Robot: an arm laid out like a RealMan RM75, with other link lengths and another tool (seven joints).
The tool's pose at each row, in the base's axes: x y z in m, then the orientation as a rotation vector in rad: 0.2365, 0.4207, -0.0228, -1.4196, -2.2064, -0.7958; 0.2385, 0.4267, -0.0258, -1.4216, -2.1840, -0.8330; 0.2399, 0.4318, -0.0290, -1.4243, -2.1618, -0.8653; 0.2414, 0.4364, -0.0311, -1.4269, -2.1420, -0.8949; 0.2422, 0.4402, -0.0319, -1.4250, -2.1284, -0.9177; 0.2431, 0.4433, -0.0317, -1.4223, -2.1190, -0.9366; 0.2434, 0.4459, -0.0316, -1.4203, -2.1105, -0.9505; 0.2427, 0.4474, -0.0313, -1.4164, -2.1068, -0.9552; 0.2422, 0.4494, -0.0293, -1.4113, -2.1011, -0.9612
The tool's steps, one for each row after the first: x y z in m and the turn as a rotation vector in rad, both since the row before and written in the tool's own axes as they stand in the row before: 0.0015, 0.0030, 0.0061, -0.0233, 0.0203, 0.0054; 0.0009, 0.0020, 0.0058, -0.0205, 0.0187, 0.0066; 0.0011, 0.0021, 0.0047, -0.0192, 0.0164, 0.0056; 0.0017, 0.0015, 0.0033, -0.0136, 0.0136, 0.0017; 0.0018, 0.0017, 0.0021, -0.0112, 0.0106, -0.0002; 0.0016, 0.0010, 0.0018, -0.0081, 0.0088, 0.0008; 0.0014, -0.0002, 0.0009, -0.0014, 0.0054, -0.0005; 0.0028, 0.0006, 0.0001, -0.0017, 0.0076, -0.0001
